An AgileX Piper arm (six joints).
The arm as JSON. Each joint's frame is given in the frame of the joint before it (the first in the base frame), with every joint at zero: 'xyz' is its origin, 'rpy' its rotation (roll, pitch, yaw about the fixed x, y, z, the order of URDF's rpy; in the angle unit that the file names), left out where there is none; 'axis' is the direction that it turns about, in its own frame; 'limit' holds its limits. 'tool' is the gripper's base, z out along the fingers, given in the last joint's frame.
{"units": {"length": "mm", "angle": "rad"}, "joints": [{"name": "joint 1", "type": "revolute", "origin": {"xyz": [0.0, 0.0, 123.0]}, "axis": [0.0, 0.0, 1.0], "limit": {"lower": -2.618, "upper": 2.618}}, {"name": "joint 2", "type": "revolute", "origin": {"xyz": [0.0, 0.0, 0.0], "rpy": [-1.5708, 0.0, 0.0]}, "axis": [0.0, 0.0, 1.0], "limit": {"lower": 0.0, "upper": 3.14}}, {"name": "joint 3", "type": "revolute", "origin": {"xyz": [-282.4, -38.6, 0.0]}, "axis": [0.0, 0.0, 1.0], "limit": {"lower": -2.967, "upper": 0.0}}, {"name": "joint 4", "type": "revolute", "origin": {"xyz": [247.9, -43.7, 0.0], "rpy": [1.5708, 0.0, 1.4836]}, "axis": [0.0, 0.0, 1.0], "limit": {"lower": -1.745, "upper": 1.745}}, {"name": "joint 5", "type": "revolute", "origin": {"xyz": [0.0, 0.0, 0.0], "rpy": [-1.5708, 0.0, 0.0]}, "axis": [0.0, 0.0, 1.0], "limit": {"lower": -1.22, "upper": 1.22}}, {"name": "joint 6", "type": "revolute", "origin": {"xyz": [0.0, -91.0, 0.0], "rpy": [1.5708, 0.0, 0.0]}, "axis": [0.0, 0.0, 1.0], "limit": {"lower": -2.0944, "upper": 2.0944}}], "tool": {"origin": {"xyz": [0.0, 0.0, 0.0]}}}
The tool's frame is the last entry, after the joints.
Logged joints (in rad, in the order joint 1, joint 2, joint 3, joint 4, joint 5, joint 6), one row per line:
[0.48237 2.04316 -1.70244 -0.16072 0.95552 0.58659]
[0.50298 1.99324 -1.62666 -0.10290 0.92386 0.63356]
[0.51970 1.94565 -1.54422 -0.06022 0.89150 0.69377]
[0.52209 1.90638 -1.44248 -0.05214 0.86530 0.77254]
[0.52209 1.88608 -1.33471 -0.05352 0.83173 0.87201]
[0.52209 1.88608 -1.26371 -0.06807 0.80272 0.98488]
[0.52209 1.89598 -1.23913 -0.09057 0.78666 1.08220]
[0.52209 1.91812 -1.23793 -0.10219 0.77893 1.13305]
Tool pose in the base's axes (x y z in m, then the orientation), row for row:
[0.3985 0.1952 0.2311 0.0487 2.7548 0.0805]
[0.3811 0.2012 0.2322 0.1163 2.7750 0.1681]
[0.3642 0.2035 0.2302 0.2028 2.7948 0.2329]
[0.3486 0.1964 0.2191 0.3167 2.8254 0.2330]
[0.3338 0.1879 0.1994 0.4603 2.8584 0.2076]
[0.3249 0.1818 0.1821 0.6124 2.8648 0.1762]
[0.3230 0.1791 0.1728 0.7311 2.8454 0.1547]
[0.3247 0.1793 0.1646 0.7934 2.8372 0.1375]
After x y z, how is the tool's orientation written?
As a rotation vector, in radians.
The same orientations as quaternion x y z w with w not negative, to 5 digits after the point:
[0.01734 0.98094 0.02866 0.19140]
[0.04112 0.98127 0.05944 0.17857]
[0.07115 0.98047 0.08171 0.16414]
[0.10986 0.98014 0.08083 0.14398]
[0.15745 0.97773 0.07101 0.11918]
[0.20755 0.97093 0.05972 0.10320]
[0.24728 0.96238 0.05232 0.09968]
[0.26777 0.95756 0.04641 0.09602]

